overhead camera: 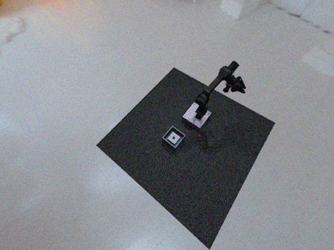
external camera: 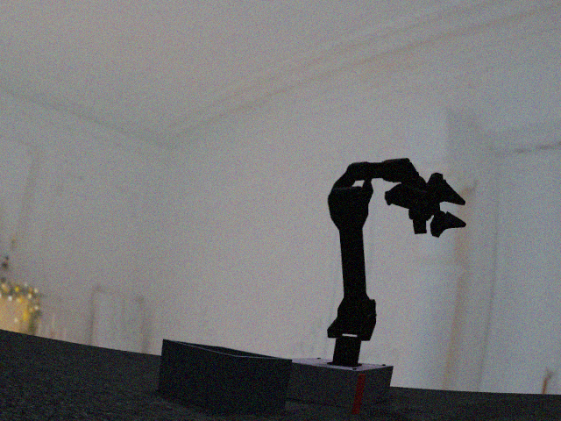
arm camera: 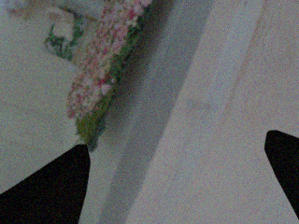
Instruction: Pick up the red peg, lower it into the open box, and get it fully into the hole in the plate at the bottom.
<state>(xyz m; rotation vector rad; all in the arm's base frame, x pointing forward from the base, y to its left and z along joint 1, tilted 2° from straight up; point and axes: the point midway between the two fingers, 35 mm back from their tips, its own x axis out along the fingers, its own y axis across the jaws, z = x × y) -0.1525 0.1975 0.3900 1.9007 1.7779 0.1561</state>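
My gripper tip is now 320 mm short of the red peg, 140 mm to the left of it and 430 mm above it. Round my gripper tip: box (460 mm ahead, 350 mm to the right, 440 mm below); then plate (460 mm ahead, 350 mm to the right, 420 mm below).
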